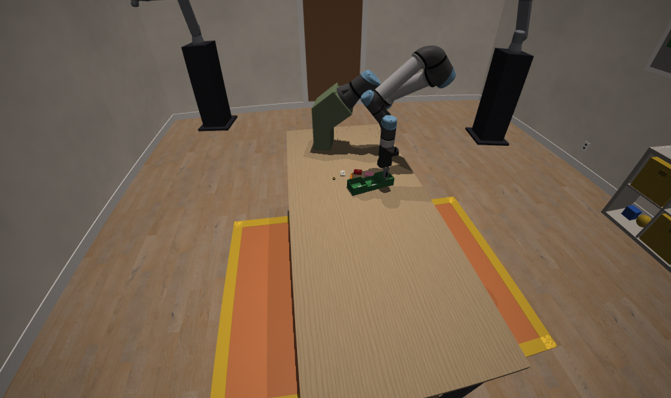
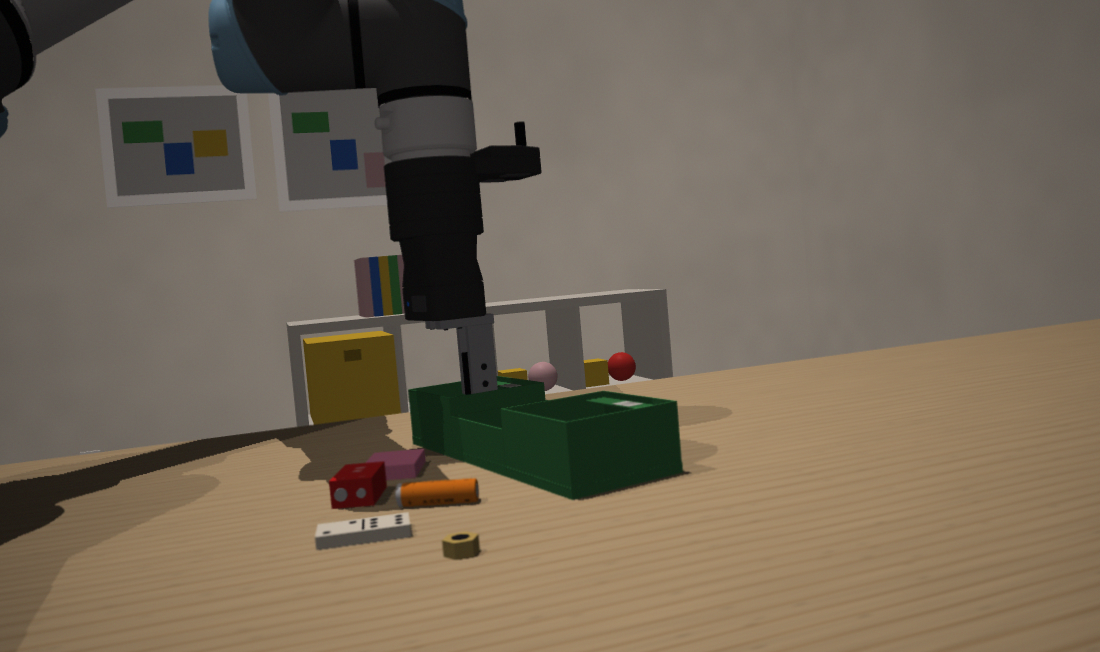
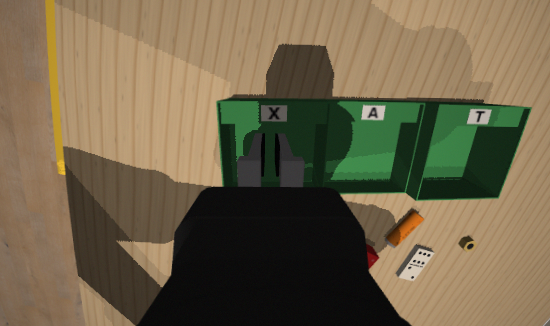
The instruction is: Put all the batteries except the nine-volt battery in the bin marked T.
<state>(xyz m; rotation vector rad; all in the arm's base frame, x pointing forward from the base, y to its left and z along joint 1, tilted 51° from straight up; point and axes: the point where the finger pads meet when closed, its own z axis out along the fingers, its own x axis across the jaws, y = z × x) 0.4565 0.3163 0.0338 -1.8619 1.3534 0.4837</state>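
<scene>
My gripper is now 19 cm to the left of the orange cylindrical battery, 5 cm above it and 4 cm past it. Also, from my hand: joined green bins (8 cm to the right, 3 cm below, 3 cm ahead); pink block (8 cm to the right, 7 cm behind, 5 cm below); red nine-volt battery (16 cm to the right, 9 cm behind, 5 cm below).
</scene>
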